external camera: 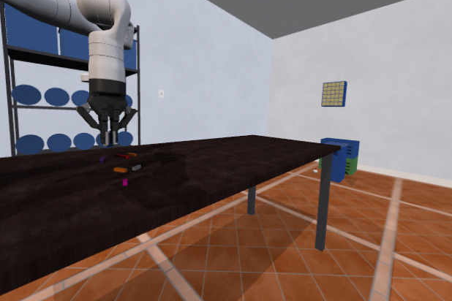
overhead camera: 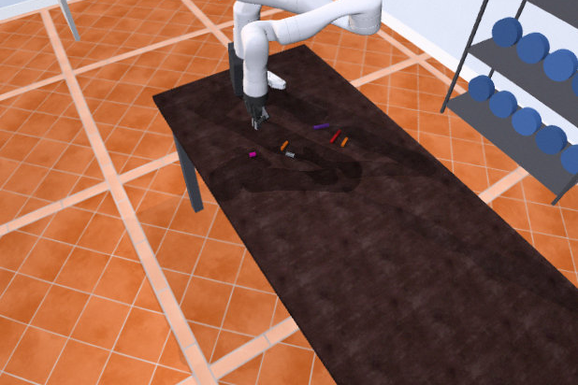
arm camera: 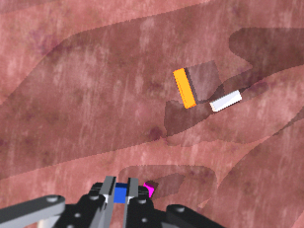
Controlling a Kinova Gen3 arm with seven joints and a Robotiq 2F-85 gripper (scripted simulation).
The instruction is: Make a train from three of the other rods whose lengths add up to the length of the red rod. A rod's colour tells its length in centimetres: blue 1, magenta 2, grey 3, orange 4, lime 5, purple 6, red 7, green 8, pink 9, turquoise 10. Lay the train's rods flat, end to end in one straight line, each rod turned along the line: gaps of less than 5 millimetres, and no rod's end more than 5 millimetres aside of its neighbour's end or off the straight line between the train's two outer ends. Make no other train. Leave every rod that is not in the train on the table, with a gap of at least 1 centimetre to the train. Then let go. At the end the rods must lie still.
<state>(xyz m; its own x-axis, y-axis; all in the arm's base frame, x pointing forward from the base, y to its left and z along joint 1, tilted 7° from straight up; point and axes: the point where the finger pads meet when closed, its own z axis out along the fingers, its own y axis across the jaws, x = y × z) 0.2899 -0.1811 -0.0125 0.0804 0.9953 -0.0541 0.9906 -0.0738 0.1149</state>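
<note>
The blue rod lies 20 mm below my hand. From my hand the other things lie so: purple rod 70 mm ahead, 240 mm to the left, 110 mm below; then grey rod 100 mm ahead, 60 mm to the left, 110 mm below; then magenta rod 20 mm ahead, 40 mm to the right, 110 mm below.
</note>
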